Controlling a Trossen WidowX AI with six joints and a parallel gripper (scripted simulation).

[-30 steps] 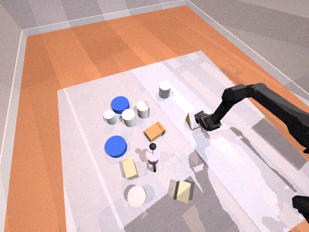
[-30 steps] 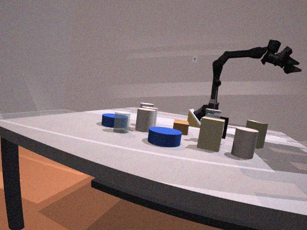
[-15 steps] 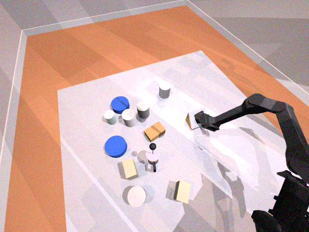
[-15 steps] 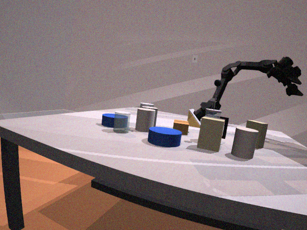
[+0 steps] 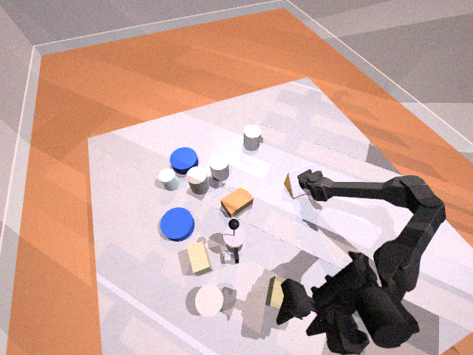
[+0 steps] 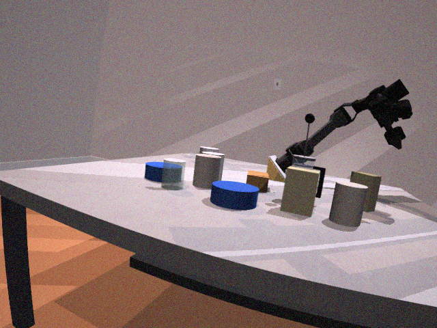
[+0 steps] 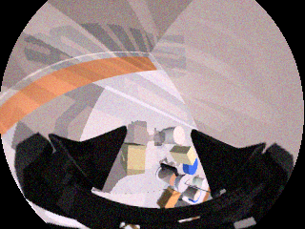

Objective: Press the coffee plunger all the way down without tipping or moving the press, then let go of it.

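Right now my gripper tip is 250 mm to the left of the coffee press, 100 mm above it and 10 mm short of it.
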